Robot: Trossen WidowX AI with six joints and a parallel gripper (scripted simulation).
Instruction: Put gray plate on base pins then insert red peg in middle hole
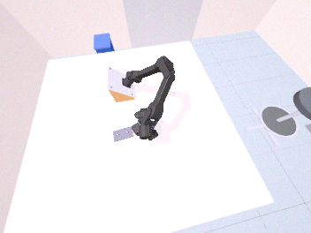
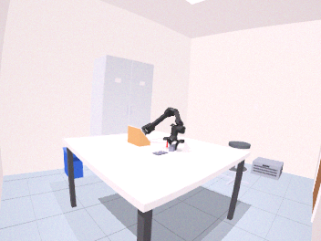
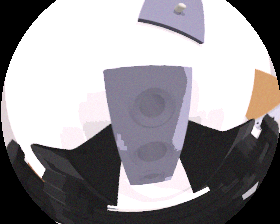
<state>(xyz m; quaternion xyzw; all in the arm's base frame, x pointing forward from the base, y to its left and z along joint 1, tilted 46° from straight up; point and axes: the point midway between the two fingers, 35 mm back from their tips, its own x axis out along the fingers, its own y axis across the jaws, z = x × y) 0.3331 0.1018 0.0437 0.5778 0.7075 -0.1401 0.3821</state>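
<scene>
The red peg lies 11 cm behind my gripper tip, 3 cm to the left of it and 3 cm above it. Round my gripper tip: gray plate (3 cm above).
</scene>
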